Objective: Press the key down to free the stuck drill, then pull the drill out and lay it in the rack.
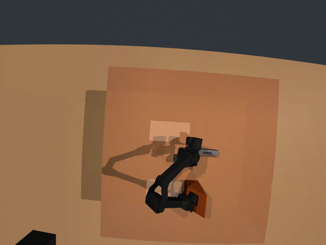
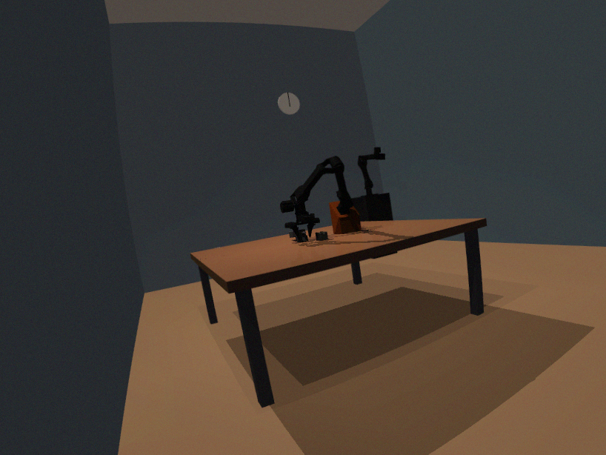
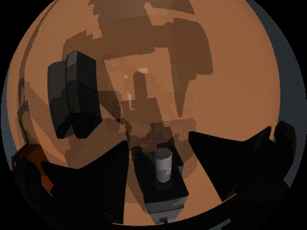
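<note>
Right now the drill is 5 cm to the right of my gripper tip and 3 cm above it. Round my gripper tip: dark block 8 cm behind, 5 cm to the left.
</note>
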